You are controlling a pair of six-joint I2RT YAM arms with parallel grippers.
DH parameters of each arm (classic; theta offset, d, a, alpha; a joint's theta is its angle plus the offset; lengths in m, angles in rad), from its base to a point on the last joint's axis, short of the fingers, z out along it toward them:
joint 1: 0 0.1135 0.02 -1.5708
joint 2: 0 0 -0.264 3.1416
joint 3: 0.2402 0 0.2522 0
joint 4: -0.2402 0 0.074 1.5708
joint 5: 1.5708 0 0 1.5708
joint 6: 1.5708 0.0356 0 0
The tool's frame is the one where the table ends.
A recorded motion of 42 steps. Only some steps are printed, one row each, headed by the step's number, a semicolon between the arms.
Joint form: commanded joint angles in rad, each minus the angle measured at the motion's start. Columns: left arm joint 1, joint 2, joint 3, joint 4, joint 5, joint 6; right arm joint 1, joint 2, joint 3, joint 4, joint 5, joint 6.
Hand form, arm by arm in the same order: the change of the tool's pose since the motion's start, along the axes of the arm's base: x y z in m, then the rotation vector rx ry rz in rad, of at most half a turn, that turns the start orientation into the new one. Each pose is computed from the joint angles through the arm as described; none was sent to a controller.
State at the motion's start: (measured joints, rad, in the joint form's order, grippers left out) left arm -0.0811 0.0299 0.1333 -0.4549 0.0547 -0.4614; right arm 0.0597 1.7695 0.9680 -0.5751 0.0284 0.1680
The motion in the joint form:
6: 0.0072 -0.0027 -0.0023 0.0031 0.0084 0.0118; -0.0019 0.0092 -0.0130 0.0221 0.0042 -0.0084
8: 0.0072 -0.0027 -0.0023 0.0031 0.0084 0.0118; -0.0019 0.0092 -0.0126 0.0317 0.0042 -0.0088
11: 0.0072 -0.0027 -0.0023 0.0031 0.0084 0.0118; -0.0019 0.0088 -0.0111 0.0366 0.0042 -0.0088
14: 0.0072 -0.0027 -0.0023 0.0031 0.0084 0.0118; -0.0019 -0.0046 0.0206 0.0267 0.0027 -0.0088
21: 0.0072 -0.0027 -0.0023 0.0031 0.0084 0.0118; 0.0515 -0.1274 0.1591 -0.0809 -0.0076 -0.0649
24: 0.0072 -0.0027 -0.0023 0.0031 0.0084 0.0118; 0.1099 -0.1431 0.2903 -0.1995 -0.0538 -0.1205
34: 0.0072 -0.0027 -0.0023 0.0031 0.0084 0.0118; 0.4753 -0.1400 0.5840 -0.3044 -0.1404 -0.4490
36: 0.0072 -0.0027 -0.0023 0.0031 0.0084 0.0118; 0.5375 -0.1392 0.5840 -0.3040 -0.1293 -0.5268
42: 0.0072 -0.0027 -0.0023 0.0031 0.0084 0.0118; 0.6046 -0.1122 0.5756 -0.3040 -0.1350 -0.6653
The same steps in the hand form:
6: 0.0001 0.0004 -0.0003 0.0078 -0.0048 -0.0047; -0.0006 -0.0008 -0.0052 -0.0058 0.0000 0.0055
8: 0.0001 0.0004 -0.0003 0.0078 -0.0048 -0.0047; 0.0005 -0.0007 -0.0049 -0.0053 -0.0100 0.0059
11: 0.0001 0.0004 -0.0003 0.0078 -0.0048 -0.0047; 0.0014 -0.0007 -0.0043 -0.0049 -0.0167 0.0059
14: 0.0001 0.0004 -0.0003 0.0078 -0.0048 -0.0047; 0.0077 -0.0002 0.0069 -0.0015 -0.0518 0.0061
21: 0.0001 0.0004 -0.0003 0.0078 -0.0048 -0.0047; 0.0160 0.0179 0.0769 0.0057 -0.2043 0.1157
24: 0.0001 0.0004 -0.0003 0.0078 -0.0048 -0.0047; 0.0191 0.0393 0.1147 0.0410 -0.2306 0.2409
34: 0.0001 0.0004 -0.0003 0.0078 -0.0048 -0.0047; -0.0095 0.1632 0.1979 0.0806 -0.4385 0.9384
36: 0.0001 0.0004 -0.0003 0.0078 -0.0048 -0.0047; -0.0209 0.1811 0.1977 0.0533 -0.4508 1.0668
42: 0.0001 0.0004 -0.0003 0.0078 -0.0048 -0.0047; -0.0309 0.2032 0.1862 0.0182 -0.4369 1.2651

